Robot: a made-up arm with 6 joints. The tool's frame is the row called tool.
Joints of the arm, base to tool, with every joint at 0 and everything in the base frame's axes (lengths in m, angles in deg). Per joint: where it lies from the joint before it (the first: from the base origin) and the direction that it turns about. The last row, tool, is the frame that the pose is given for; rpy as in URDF.
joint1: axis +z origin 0 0 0.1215
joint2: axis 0.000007 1 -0.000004 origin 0 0 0
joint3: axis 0.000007 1 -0.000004 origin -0.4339 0 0.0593
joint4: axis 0.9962 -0.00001 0.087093 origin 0.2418 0 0.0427
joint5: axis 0.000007 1 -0.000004 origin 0 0 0
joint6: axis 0.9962 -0.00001 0.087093 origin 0.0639 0 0.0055
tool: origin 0 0 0 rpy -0.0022 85.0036 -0.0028
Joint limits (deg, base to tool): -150..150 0..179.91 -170..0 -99.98..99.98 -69.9..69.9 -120..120
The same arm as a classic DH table. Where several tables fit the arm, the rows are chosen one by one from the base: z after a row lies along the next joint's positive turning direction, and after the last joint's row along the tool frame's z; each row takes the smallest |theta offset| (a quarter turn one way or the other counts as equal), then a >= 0, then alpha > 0; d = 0 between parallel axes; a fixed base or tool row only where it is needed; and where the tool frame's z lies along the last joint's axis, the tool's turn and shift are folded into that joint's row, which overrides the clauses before.
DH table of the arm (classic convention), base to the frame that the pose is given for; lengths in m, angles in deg. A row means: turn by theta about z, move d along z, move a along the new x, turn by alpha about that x. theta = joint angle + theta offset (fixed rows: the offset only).
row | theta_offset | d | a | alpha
joint1 | 0 | 0.1215 | 0 | -90
joint2 | 7.78 | 0 | -0.4379 | 0
joint3 | 77.22 | 0 | -0.0215 | 90
joint4 | 0 | 0.2446 | 0 | -90
joint5 | 0 | 0 | 0.0001 | 90
joint6 | 0 | 0.0641 | 0 | 0
Joint limits (deg, base to tool): -150..150 0..179.91 -170..0 -99.98..99.98 -69.9..69.9 -120..120

